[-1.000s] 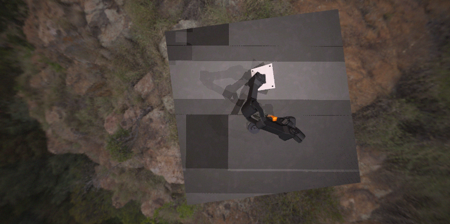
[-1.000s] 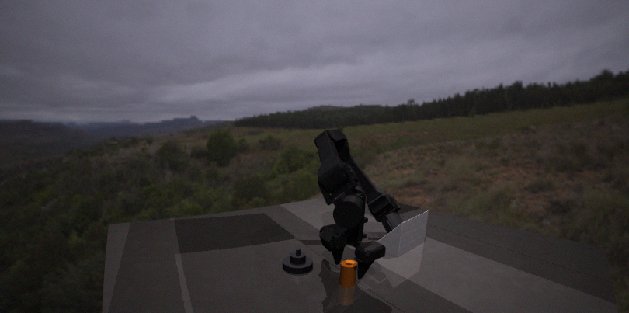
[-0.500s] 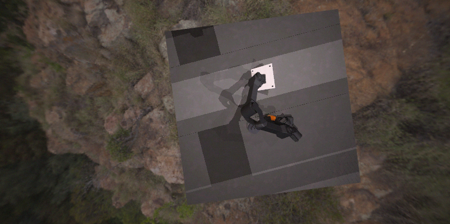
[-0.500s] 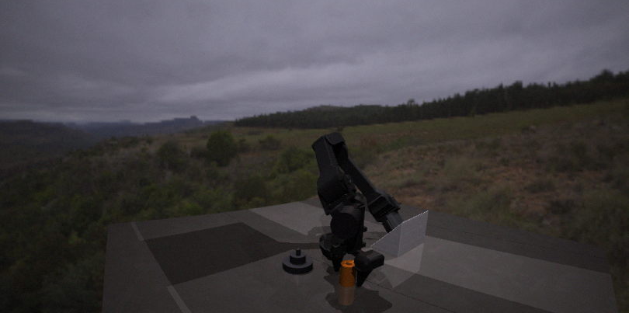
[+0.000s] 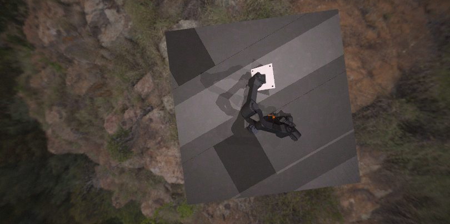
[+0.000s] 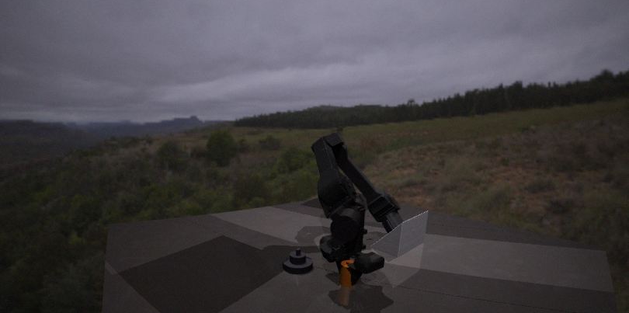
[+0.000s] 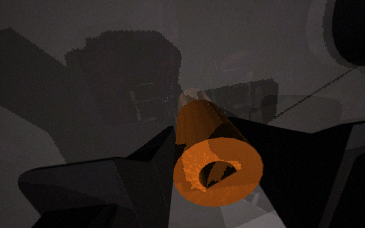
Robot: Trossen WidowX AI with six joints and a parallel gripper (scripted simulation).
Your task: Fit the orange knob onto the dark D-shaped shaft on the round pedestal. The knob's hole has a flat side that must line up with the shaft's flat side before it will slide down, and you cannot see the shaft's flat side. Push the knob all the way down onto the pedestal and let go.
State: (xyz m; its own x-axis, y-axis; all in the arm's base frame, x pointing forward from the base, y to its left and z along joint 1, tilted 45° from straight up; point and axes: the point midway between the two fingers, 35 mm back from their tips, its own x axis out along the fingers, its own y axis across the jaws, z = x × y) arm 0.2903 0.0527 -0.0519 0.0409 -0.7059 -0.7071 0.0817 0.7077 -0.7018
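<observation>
Right now the round dark pedestal is 5 cm ahead of my gripper tip, 15 cm to the right of it and 2 cm above it. The rest, counted from my gripper tip: orange knob: 2 cm above.
</observation>
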